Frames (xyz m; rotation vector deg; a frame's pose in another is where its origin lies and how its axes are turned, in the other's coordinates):
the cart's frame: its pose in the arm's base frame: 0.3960 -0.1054 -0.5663 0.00 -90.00 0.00
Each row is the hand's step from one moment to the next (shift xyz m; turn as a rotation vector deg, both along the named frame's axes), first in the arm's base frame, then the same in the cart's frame.
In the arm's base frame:
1: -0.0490 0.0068 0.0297 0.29 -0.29 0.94
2: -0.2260 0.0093 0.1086 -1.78 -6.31 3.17
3: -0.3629 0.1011 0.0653 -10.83 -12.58 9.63
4: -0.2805 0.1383 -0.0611 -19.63 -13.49 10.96
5: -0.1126 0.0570 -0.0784 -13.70 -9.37 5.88
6: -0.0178 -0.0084 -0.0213 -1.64 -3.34 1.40
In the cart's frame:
1: 0.0297 0.0068 0.0490 0.94 -0.29 -0.29
2: 0.1086 0.0093 0.2260 3.17 -6.31 1.78
3: 0.0653 0.1011 0.3629 9.63 -12.58 10.83
4: -0.0611 0.1383 0.2805 10.96 -13.49 19.63
5: -0.0784 0.0570 0.1126 5.88 -9.37 13.70
6: -0.0213 -0.0084 0.0178 1.40 -3.34 1.64

